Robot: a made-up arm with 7 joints. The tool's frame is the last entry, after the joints.
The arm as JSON. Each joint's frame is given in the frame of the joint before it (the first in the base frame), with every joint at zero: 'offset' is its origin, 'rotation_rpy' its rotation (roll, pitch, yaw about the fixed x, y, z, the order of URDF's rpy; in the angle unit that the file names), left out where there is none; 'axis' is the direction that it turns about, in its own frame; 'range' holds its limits. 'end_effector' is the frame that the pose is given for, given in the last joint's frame.
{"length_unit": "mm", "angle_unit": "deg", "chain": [
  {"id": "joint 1", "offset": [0.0, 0.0, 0.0], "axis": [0.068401, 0.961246, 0.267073], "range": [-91.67, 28.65]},
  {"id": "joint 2", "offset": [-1.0, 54.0, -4.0], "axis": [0.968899, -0.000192, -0.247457], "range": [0.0, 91.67]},
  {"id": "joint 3", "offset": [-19.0, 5.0, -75.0], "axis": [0.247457, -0.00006, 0.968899], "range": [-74.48, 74.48]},
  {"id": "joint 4", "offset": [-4.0, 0.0, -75.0], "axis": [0.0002, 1.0, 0.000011], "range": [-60.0, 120.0]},
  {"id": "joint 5", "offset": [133.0, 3.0, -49.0], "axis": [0.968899, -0.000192, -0.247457], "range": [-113.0, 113.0]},
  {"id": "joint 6", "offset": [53.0, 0.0, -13.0], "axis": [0.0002, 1.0, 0.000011], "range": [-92.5, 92.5]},
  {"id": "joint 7", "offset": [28.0, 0.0, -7.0], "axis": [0.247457, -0.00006, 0.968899], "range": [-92.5, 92.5]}
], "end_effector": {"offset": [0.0, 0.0, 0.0], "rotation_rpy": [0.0, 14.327, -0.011]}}
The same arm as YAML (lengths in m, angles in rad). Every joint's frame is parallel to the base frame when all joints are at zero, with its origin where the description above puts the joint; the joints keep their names.
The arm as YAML. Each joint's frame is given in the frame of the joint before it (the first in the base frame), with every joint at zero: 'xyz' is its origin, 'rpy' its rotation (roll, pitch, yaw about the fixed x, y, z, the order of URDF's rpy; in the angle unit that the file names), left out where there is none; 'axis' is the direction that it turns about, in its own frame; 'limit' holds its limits. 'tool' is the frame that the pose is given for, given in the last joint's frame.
units:
  length: m
  angle: rad
joints:
  - name: joint 1
    type: revolute
    origin:
      xyz: [0.0, 0.0, 0.0]
    axis: [0.068403, 0.961235, 0.26711]
    limit:
      lower: -1.5999
      upper: 0.5
  - name: joint 2
    type: revolute
    origin:
      xyz: [-0.001, 0.054, -0.004]
    axis: [0.968889, -0.0002, -0.247497]
    limit:
      lower: 0.0
      upper: 1.5999
  - name: joint 3
    type: revolute
    origin:
      xyz: [-0.019, 0.005, -0.075]
    axis: [0.247497, -0.0001, 0.968889]
    limit:
      lower: -1.2999
      upper: 1.2999
  - name: joint 4
    type: revolute
    origin:
      xyz: [-0.004, 0.0, -0.075]
    axis: [0.0002, 1.0, 0.0]
    limit:
      lower: -1.0472
      upper: 2.0944
  - name: joint 5
    type: revolute
    origin:
      xyz: [0.133, 0.003, -0.049]
    axis: [0.968889, -0.0002, -0.247497]
    limit:
      lower: -1.9722
      upper: 1.9722
  - name: joint 6
    type: revolute
    origin:
      xyz: [0.053, 0.0, -0.013]
    axis: [0.0002, 1.0, 0.0]
    limit:
      lower: -1.6144
      upper: 1.6144
  - name: joint 7
    type: revolute
    origin:
      xyz: [0.028, 0.0, -0.007]
    axis: [0.247497, -0.0001, 0.968889]
    limit:
      lower: -1.6144
      upper: 1.6144
tool:
  origin:
    xyz: [0.0, 0.0, 0.0]
    rpy: [0.0, 0.2501, -0.0002]

